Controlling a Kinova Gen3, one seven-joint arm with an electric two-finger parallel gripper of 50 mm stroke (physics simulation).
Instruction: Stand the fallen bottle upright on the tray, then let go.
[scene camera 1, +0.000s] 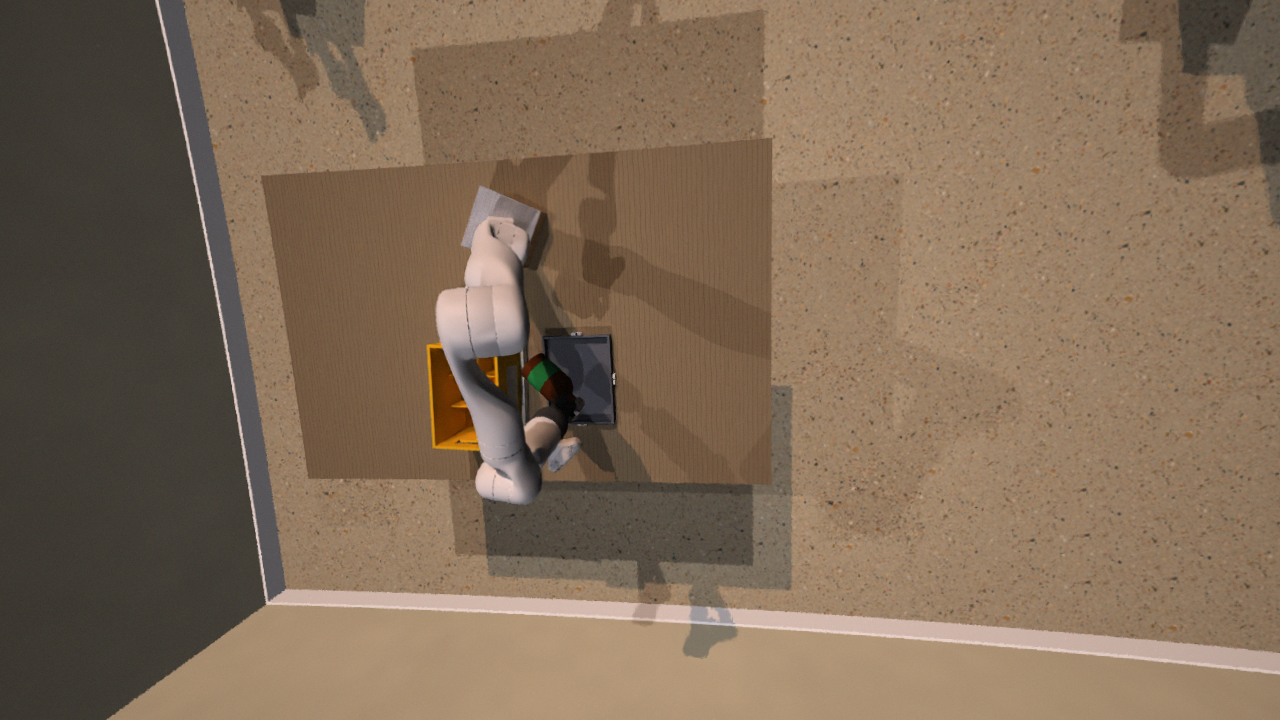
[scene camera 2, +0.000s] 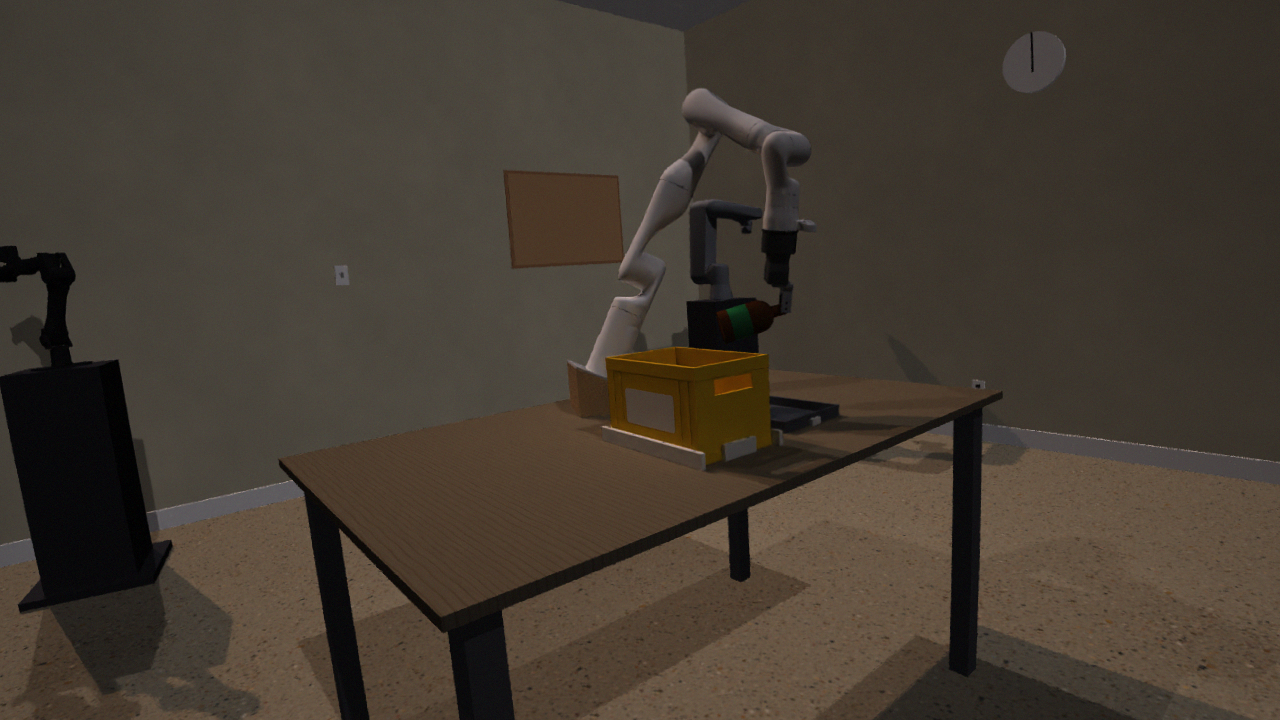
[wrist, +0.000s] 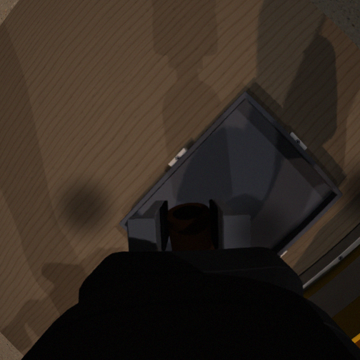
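Where they show: gripper, fingertip midpoint: (scene camera 1: 577, 404) (scene camera 2: 784, 311); arm's base, link origin: (scene camera 2: 602, 375).
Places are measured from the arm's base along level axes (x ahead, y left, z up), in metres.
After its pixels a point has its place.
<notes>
The brown bottle (scene camera 1: 549, 381) @(x 0.316, y 0.225, z 0.168 m) (scene camera 2: 746, 320) @(x 0.353, y 0.194, z 0.133 m) with a green label is in the air above the tray and the crate's edge. It is tilted, close to lying, with its base lower than its neck in the scene camera 2 view. My gripper (scene camera 1: 577, 407) @(x 0.366, y 0.292, z 0.146 m) (scene camera 2: 785, 300) @(x 0.366, y 0.292, z 0.146 m) (wrist: 188, 217) is shut on the bottle's neck; the mouth shows between the fingers in the wrist view, and the bottle's body is hidden there. The dark grey tray (scene camera 1: 612, 358) @(x 0.284, y 0.319, z -0.083 m) (scene camera 2: 827, 415) @(x 0.471, y 0.311, z -0.081 m) (wrist: 210, 125) lies flat on the table below the gripper.
A yellow crate (scene camera 1: 431, 394) @(x 0.425, y -0.105, z 0.086 m) (scene camera 2: 733, 416) @(x 0.557, y -0.003, z -0.016 m) with inner dividers stands right beside the tray, with pale strips around its foot. The arm reaches over it. The arm's base stands on the brown table (scene camera 1: 698, 223) @(x -0.108, y 0.498, z -0.089 m) (scene camera 2: 501, 501) @(x 0.514, y -0.428, z -0.090 m) behind them.
</notes>
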